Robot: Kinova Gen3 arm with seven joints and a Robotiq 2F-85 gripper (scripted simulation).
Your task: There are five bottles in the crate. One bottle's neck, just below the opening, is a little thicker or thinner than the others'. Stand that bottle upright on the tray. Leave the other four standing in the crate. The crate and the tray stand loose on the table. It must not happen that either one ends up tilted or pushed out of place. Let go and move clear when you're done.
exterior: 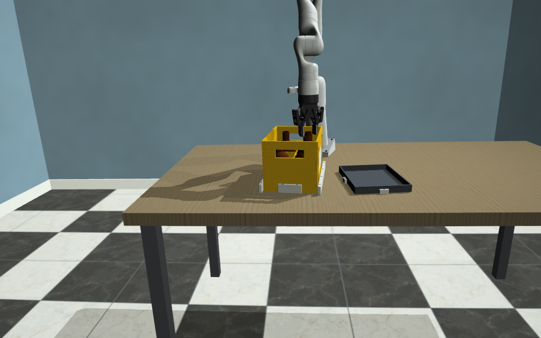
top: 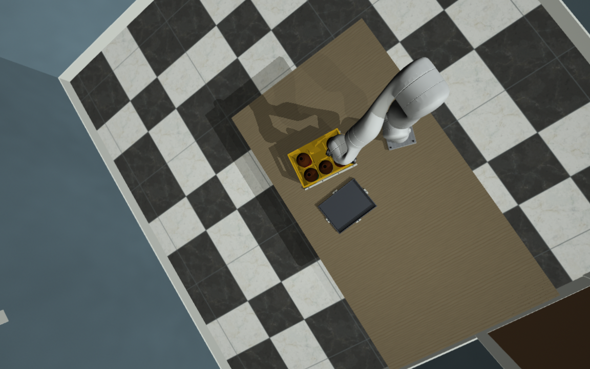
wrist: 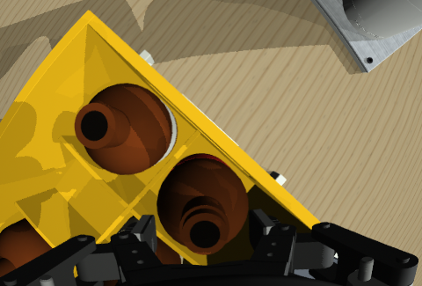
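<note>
Right now the brown bottle is 8 cm below my hand. The rest, counted from my hand: yellow crate: 7 cm ahead, 7 cm to the right, 8 cm below; then dark tray: 15 cm ahead, 20 cm to the left, 15 cm below.
</note>
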